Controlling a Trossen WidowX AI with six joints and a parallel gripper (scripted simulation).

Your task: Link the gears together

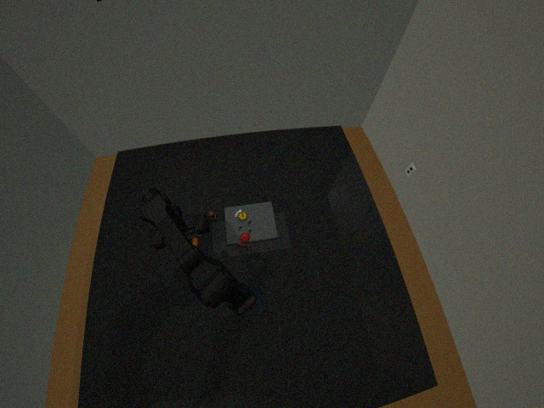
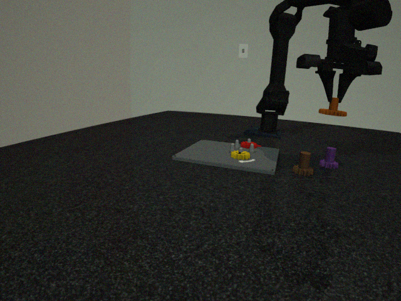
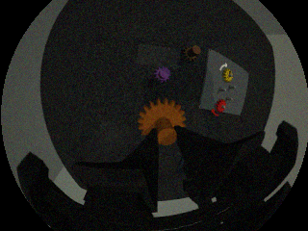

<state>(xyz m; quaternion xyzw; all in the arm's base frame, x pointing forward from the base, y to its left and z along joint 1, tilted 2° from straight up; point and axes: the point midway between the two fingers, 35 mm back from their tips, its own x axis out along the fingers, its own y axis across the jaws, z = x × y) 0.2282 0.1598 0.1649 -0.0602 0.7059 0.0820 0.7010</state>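
Now: the yellow gear 120 mm ahead of my gripper tip, 200 mm to the right of it and 120 mm below it. Also, from my gripper tip: purple gear: 70 mm ahead, 10 mm to the right, 120 mm below; brown gear: 140 mm ahead, 70 mm to the right, 120 mm below; orange gear: 10 mm below.
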